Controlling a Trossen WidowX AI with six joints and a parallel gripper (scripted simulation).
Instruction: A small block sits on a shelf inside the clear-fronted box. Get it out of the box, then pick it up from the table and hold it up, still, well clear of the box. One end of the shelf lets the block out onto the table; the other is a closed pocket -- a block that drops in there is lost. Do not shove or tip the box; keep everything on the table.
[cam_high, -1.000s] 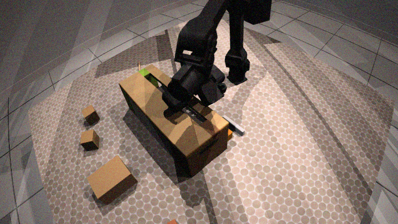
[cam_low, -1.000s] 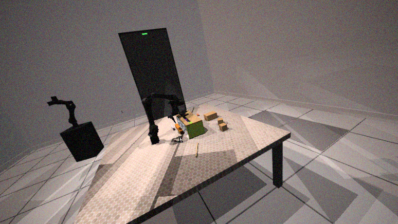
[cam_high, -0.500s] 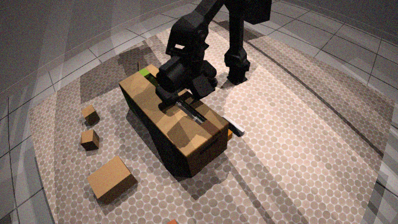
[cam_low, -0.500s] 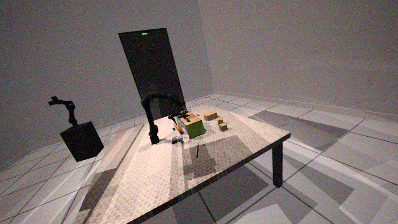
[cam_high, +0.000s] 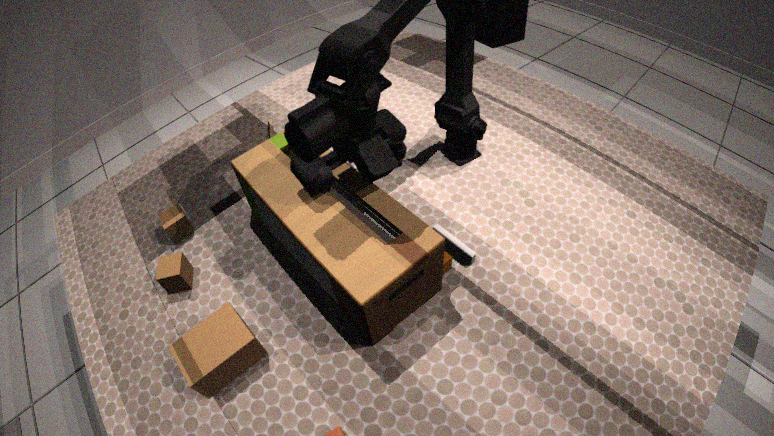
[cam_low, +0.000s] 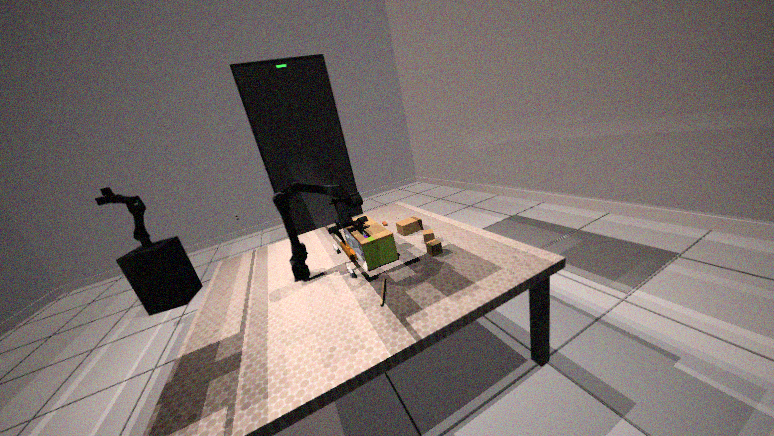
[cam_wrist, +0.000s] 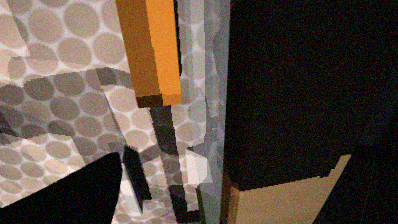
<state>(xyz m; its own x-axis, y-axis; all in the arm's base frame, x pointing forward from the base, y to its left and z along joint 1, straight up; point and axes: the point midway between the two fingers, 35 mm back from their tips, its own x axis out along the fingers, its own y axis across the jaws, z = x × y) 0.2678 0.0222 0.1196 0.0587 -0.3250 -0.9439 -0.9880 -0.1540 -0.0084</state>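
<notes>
My gripper tip is now 30 mm short of the box, 40 mm to the right of it and 20 mm above it. The rest, counted from my gripper tip: thin stick: 50 mm ahead, 330 mm to the right, 80 mm below; then purple block: 60 mm ahead, 10 mm to the right.
</notes>
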